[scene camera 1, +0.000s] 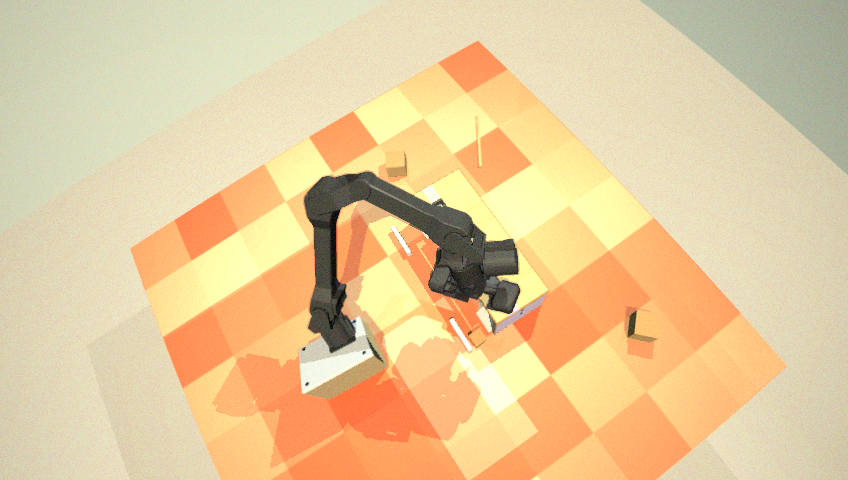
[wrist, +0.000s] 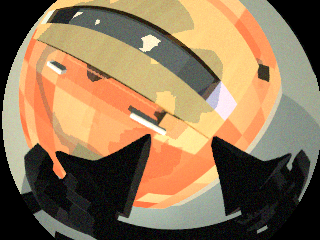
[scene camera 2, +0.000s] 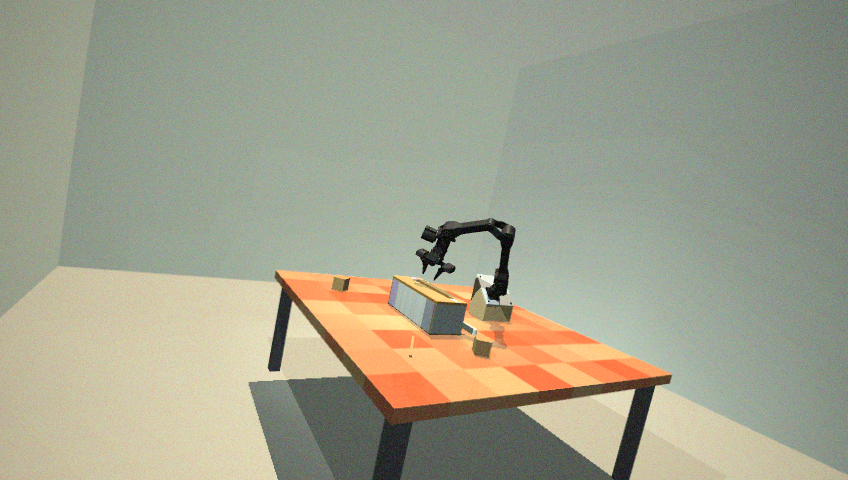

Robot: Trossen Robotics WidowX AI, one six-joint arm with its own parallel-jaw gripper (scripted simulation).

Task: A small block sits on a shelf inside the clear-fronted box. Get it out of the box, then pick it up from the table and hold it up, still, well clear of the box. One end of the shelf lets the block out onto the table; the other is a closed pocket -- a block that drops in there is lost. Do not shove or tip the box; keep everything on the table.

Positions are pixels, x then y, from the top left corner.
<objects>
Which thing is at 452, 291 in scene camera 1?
My gripper.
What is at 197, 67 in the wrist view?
A long clear-fronted box.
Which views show the long clear-fronted box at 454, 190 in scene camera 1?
Scene camera 1, the wrist view and scene camera 2: all of them.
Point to a long clear-fronted box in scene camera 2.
At 436, 311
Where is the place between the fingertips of my gripper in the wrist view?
182, 139
</objects>
